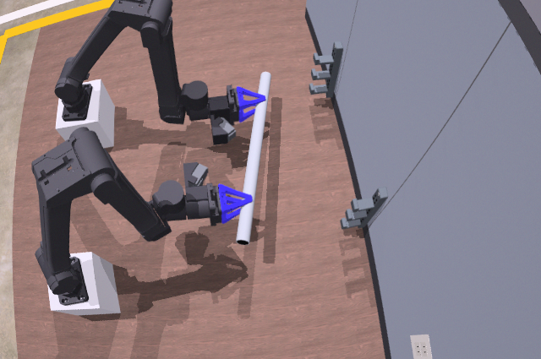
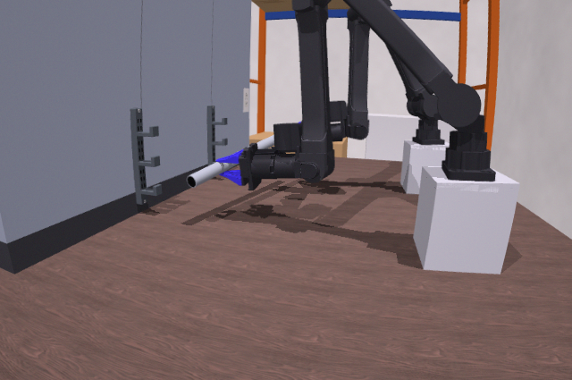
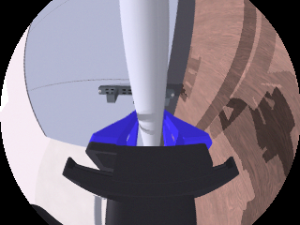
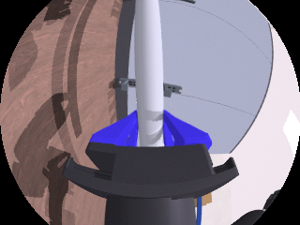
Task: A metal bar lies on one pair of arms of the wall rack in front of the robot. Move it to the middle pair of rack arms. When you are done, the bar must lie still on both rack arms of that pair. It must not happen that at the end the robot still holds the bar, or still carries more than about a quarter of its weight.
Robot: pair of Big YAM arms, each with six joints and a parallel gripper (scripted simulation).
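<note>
My right gripper is now 14 cm to the right of the metal bar, 3 cm short of it and 3 cm above it. The rest, counted from my right hand: grey wall panel 44 cm ahead, 27 cm above, 13 cm to the left.
Now: the metal bar 3 cm behind my left hand, 14 cm to the right of it and 3 cm above it. Also, from my left hand: grey wall panel (38 cm ahead, 16 cm to the right, 32 cm above).
</note>
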